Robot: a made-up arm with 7 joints.
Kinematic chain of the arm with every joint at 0, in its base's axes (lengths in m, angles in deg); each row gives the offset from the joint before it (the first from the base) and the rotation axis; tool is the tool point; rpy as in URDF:
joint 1: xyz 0 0 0.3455 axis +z
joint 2: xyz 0 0 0 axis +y
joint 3: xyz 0 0 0.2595 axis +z
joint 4: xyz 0.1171 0 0 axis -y
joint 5: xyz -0.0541 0 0.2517 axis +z
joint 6: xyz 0 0 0 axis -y
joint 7: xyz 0.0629 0 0 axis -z
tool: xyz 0 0 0 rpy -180 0 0
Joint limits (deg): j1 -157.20..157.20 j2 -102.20..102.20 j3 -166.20..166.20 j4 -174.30..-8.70 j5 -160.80..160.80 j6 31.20..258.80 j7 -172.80..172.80
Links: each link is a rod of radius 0.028 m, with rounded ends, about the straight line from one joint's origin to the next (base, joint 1, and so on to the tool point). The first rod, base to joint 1, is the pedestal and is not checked.
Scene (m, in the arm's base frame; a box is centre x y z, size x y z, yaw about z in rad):
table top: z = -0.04
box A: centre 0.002 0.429 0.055 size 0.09 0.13 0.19 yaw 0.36
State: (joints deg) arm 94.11 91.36 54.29 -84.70 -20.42 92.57 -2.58
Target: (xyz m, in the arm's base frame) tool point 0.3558 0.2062 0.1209
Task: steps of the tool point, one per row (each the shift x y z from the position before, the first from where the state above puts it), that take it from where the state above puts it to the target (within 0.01 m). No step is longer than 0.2 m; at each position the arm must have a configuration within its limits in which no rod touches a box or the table.
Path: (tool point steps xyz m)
1: 0.0594 0.0539 0.0269
2: 0.0762 0.0493 0.0364
3: 0.1149 0.0237 0.0379
4: 0.1205 -0.0113 0.0440
5: 0.1406 -0.0298 -0.0458
6: 0.1226 -0.0777 -0.0393
7: 0.0907 -0.1153 -0.0293

